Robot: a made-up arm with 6 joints. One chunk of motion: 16 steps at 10 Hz.
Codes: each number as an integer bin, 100 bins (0 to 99) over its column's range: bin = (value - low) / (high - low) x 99, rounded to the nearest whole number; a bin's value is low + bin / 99 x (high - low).
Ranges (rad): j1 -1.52..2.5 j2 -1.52..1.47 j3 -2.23..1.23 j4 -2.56..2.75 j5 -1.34..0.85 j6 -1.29..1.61
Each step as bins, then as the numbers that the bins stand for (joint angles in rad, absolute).
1 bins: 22 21 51 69 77 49
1 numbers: -0.6267 -0.8858 -0.4476 1.1409 0.3633 0.1454
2 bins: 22 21 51 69 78 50
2 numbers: -0.6267 -0.8858 -0.4476 1.1409 0.3855 0.1746
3 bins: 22 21 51 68 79 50
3 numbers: -0.6267 -0.8858 -0.4476 1.0873 0.4076 0.1746
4 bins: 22 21 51 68 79 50
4 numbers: -0.6267 -0.8858 -0.4476 1.0873 0.4076 0.1746
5 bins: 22 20 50 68 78 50
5 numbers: -0.6267 -0.9160 -0.4825 1.0873 0.3855 0.1746
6 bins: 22 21 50 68 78 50
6 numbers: -0.6267 -0.8858 -0.4825 1.0873 0.3855 0.1746
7 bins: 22 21 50 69 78 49
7 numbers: -0.6267 -0.8858 -0.4825 1.1409 0.3855 0.1454
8 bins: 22 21 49 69 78 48
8 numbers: -0.6267 -0.8858 -0.5175 1.1409 0.3855 0.1161
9 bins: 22 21 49 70 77 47
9 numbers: -0.6267 -0.8858 -0.5175 1.1945 0.3633 0.0868
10 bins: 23 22 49 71 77 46
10 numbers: -0.5861 -0.8556 -0.5175 1.2482 0.3633 0.0575
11 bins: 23 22 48 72 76 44
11 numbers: -0.5861 -0.8556 -0.5524 1.3018 0.3412 -0.0011
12 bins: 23 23 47 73 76 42
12 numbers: -0.5861 -0.8254 -0.5874 1.3555 0.3412 -0.0597
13 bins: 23 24 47 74 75 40
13 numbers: -0.5861 -0.7952 -0.5874 1.4091 0.3191 -0.1183
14 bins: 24 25 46 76 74 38
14 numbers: -0.5455 -0.7649 -0.6223 1.5164 0.2970 -0.1769
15 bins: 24 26 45 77 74 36
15 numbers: -0.5455 -0.7347 -0.6573 1.5700 0.2970 -0.2355
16 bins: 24 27 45 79 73 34
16 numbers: -0.5455 -0.7045 -0.6573 1.6773 0.2748 -0.2940
